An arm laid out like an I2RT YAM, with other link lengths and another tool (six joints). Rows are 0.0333 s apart.
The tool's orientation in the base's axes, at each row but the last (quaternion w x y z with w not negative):
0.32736 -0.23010 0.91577 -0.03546
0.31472 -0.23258 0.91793 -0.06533
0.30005 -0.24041 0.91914 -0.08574
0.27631 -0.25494 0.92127 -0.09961
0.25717 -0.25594 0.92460 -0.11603
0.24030 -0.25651 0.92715 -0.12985
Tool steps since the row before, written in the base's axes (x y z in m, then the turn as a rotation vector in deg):
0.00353 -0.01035 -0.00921 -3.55 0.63 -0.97
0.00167 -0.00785 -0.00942 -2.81 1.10 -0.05
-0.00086 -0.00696 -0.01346 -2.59 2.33 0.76
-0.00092 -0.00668 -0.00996 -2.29 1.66 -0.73
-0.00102 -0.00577 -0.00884 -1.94 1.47 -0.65
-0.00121 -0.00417 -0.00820 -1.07 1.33 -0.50
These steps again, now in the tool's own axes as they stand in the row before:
0.00757 -0.00865 0.00850 2.70 2.18 -1.37
0.00767 -0.00507 0.00828 1.46 2.07 -1.64
0.01091 -0.00165 0.01042 0.29 2.81 -2.18
0.00873 -0.00207 0.00801 1.11 2.60 -0.75
0.00751 -0.00138 0.00737 0.92 2.27 -0.61
0.00626 0.00000 0.00685 0.28 1.73 -0.28

